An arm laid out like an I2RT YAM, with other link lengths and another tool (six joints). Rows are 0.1 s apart.
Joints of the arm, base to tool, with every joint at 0 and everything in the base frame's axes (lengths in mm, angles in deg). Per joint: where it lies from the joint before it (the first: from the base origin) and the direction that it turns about. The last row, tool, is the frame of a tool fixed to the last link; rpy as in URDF.
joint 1: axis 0 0 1 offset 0 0 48.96
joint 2: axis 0 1 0 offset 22.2 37.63 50.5
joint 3: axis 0 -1 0 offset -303.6 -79.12 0
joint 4: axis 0 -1 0 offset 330.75 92.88 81
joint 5: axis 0 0 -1 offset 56.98 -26.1 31.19
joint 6: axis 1 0 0 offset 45.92 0 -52.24
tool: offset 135 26 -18 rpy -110.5 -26.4 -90
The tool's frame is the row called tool.
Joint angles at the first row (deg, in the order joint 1, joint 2, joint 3, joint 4, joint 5, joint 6):
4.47, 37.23, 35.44, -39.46, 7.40, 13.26
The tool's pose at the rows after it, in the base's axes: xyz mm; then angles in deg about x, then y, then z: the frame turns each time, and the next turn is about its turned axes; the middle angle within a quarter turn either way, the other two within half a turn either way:
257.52 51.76 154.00 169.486 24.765 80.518
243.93 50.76 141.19 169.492 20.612 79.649
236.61 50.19 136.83 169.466 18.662 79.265
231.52 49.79 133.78 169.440 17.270 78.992
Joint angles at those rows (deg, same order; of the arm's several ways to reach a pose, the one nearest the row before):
4.47, 37.23, 34.37, -42.39, 7.29, 13.26
4.47, 37.39, 33.98, -46.09, 7.27, 13.23
4.47, 37.34, 33.98, -48.12, 7.27, 13.23
4.47, 37.36, 33.98, -49.52, 7.27, 13.23

